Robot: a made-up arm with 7 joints. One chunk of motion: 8 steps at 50 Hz.
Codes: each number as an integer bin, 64 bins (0 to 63) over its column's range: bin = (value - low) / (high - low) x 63, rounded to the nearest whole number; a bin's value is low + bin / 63 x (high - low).
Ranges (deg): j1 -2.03..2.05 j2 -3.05..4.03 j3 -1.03..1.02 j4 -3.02..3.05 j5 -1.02..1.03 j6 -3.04..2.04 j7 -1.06..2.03
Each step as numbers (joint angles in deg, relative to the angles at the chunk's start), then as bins.
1 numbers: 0.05 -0.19 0.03 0.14 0.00 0.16 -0.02
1 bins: 32 25 33 33 31 40 21
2 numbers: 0.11 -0.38 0.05 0.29 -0.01 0.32 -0.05
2 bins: 33 24 33 34 31 42 21
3 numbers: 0.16 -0.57 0.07 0.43 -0.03 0.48 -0.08
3 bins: 34 22 34 36 30 44 20
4 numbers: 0.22 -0.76 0.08 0.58 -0.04 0.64 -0.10
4 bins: 35 20 34 37 30 46 20
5 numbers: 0.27 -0.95 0.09 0.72 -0.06 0.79 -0.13
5 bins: 36 19 34 39 30 47 19
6 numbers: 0.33 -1.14 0.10 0.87 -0.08 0.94 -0.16
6 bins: 36 17 35 40 29 49 18
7 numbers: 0.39 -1.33 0.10 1.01 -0.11 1.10 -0.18
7 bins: 37 15 35 42 28 51 18
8 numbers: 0.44 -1.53 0.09 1.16 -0.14 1.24 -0.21
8 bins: 38 14 34 43 27 53 17
